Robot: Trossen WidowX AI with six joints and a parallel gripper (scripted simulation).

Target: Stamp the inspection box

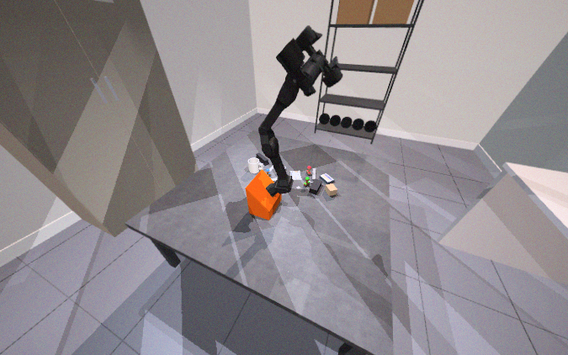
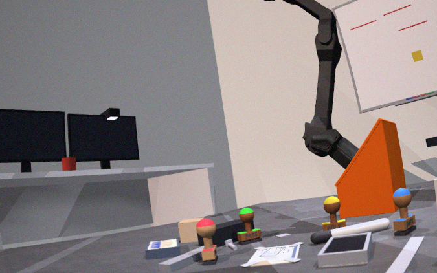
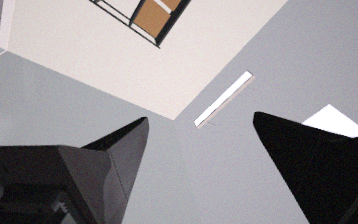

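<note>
My gripper tip is now 140 mm short of the green-topped pass stamp, 70 mm to the right of it and 750 mm above it. Round my gripper tip: black block (140 mm ahead, 760 mm below); then cardboard box (160 mm ahead, 90 mm to the right, 750 mm below); then yellow-topped stamp (80 mm ahead, 210 mm to the left, 750 mm below).
</note>
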